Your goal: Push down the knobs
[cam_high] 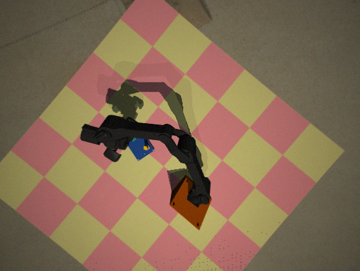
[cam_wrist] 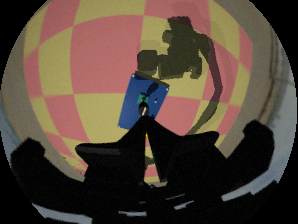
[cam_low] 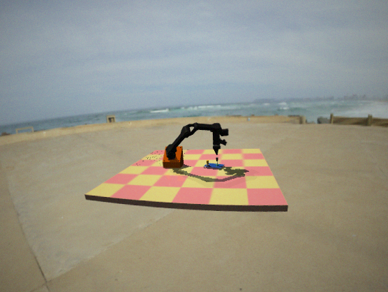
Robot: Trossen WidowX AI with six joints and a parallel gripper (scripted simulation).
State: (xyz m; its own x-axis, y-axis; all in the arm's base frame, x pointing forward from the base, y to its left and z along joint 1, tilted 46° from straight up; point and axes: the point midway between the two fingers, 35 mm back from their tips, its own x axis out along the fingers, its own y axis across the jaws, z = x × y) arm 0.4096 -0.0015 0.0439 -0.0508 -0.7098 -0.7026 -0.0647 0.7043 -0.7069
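My gripper tip is 30 mm above the dark knob. Round my gripper tip: yellow knob (80 mm behind, 10 mm to the right, 60 mm below).
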